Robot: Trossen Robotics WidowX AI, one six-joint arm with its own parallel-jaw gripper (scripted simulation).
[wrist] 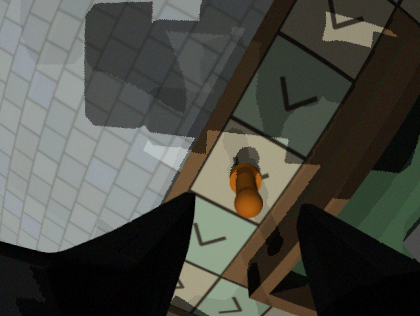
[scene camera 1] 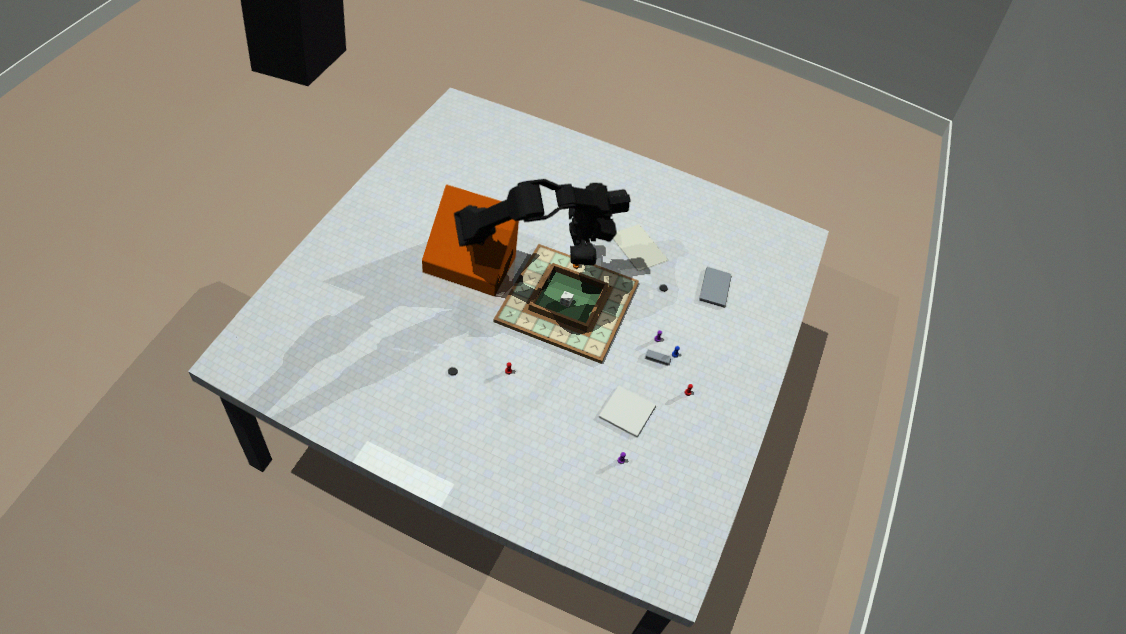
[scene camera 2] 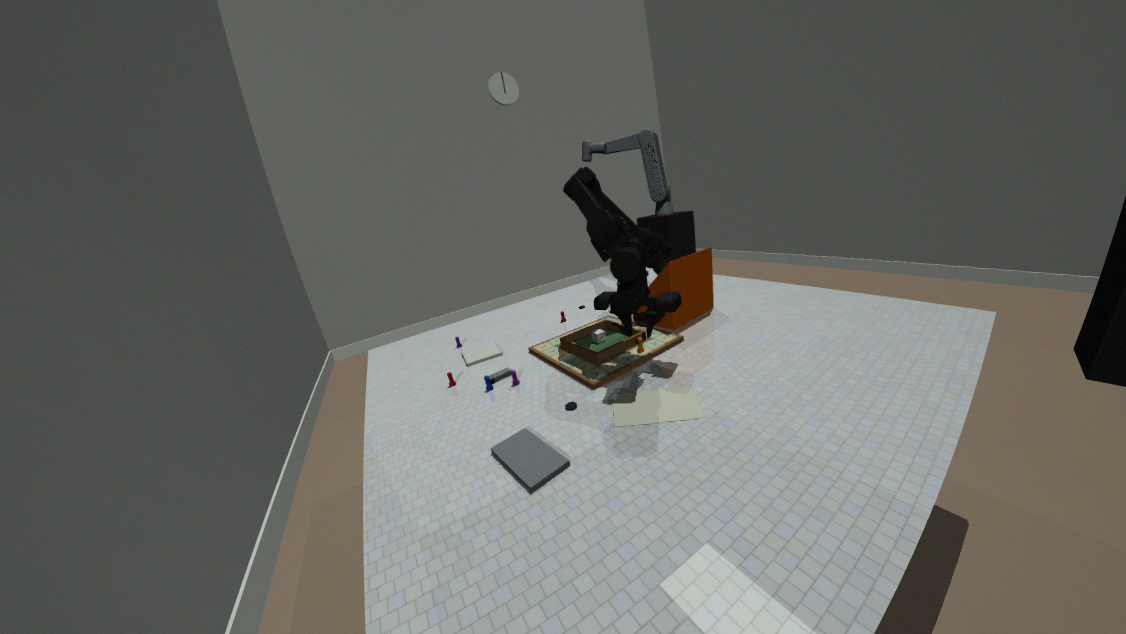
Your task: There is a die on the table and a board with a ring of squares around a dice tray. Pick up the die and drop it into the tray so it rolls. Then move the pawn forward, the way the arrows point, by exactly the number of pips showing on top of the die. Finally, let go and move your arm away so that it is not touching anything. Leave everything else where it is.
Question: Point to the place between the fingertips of my gripper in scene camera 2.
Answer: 639, 336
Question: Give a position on an orange pawn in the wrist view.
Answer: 245, 179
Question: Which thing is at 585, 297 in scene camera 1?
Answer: A green dice tray.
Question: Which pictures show the grey slab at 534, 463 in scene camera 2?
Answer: Scene camera 1 and scene camera 2 only.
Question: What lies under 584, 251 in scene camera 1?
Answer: My gripper.
